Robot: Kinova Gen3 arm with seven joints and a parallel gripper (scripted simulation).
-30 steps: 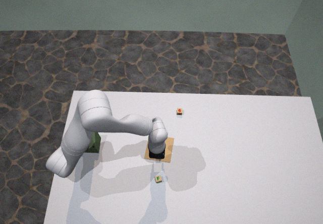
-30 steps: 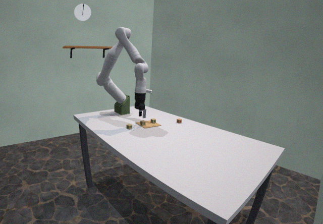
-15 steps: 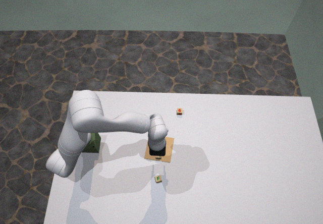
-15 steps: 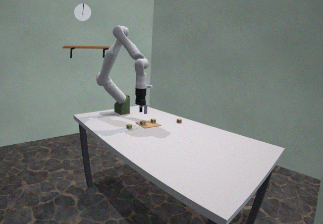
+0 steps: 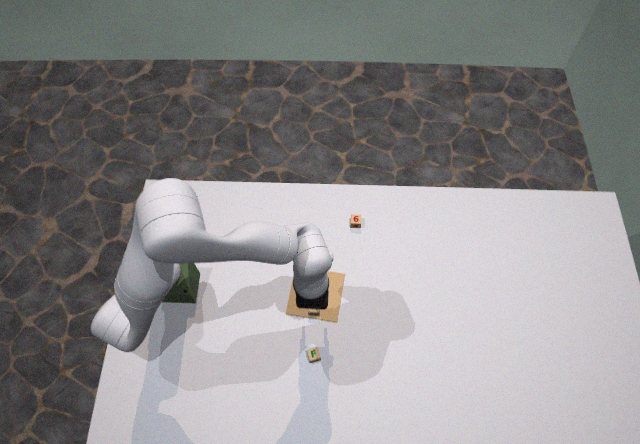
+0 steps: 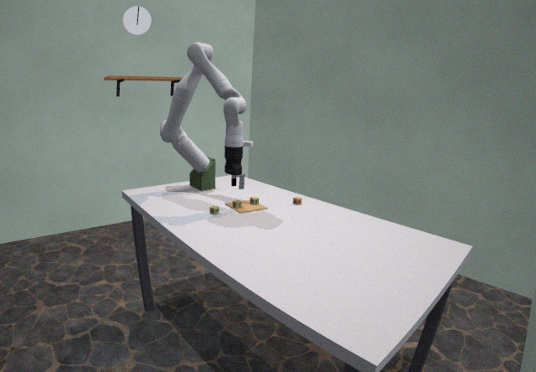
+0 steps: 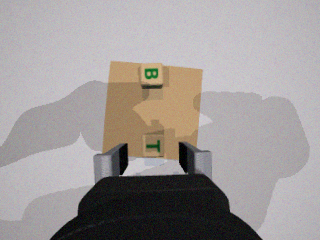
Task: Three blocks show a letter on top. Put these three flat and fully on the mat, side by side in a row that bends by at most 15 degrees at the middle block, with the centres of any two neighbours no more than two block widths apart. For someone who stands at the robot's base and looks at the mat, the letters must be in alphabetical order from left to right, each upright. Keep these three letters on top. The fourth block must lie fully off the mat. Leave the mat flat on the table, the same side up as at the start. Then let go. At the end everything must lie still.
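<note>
Now: hand 2 cm short of the F block, 12 cm to the left of it and 10 cm above it. Round my hand: tan mat 5 cm to the left, 11 cm below; 6 block 7 cm ahead, 28 cm to the left, 10 cm below; B block 1 cm behind, 10 cm to the left, 9 cm below.
</note>
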